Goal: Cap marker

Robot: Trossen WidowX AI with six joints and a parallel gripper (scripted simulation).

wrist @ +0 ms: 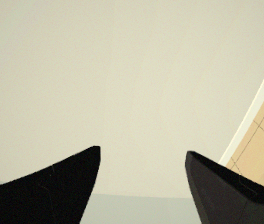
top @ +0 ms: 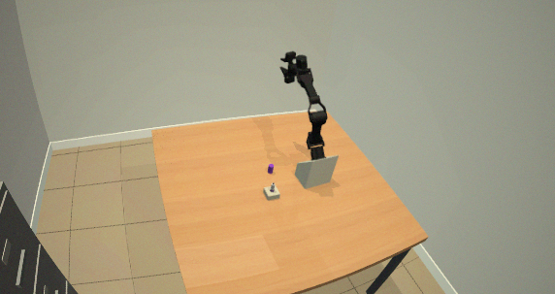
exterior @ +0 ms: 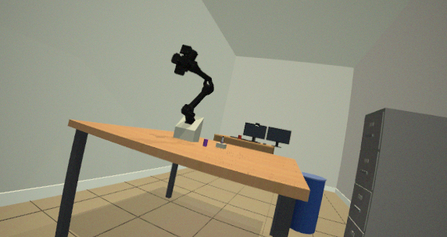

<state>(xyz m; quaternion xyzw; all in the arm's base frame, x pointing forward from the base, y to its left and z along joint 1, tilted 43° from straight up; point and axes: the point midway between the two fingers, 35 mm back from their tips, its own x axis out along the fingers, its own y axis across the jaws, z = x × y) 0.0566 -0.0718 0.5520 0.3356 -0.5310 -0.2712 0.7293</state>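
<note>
Right now the purple cap is 13 cm ahead of my gripper tip, 35 cm to the left of it and 47 cm below it. The rest, counted from my gripper tip: holder block (19 cm ahead, 52 cm to the left, 48 cm below).
</note>
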